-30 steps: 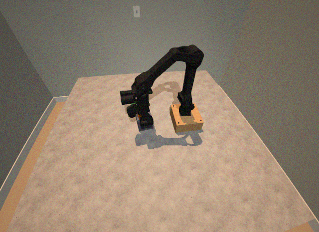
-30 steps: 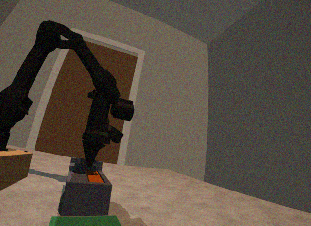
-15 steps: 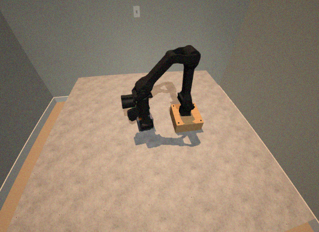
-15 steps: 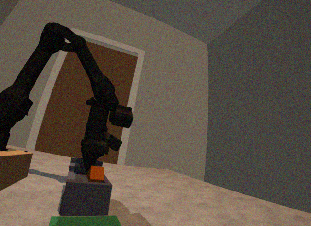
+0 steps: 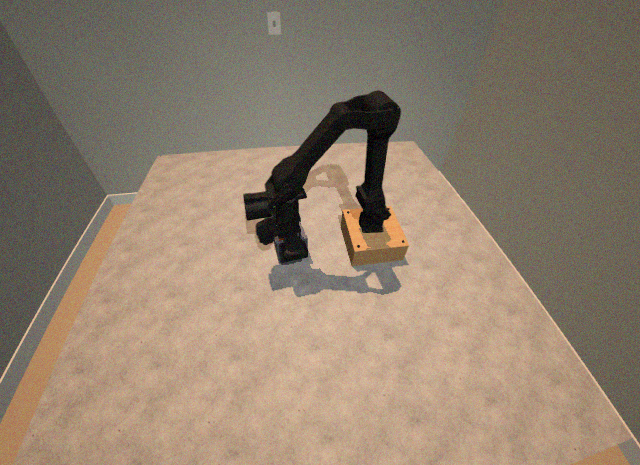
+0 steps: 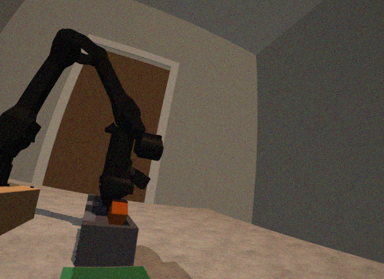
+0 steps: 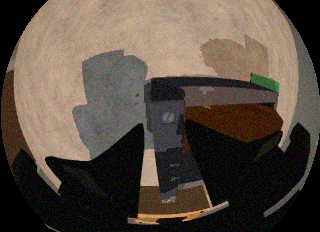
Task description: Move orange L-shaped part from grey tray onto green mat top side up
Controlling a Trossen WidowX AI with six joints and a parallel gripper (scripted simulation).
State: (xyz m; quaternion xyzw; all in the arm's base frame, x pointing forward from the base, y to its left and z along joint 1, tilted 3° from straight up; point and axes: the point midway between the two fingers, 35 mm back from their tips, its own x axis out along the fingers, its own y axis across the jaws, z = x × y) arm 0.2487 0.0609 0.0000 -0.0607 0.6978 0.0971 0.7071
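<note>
The orange L-shaped part is 4 cm to the right of my gripper tip. From my gripper tip the other things lie so: green mat: 22 cm to the right, 5 cm below, 4 cm ahead.
</note>
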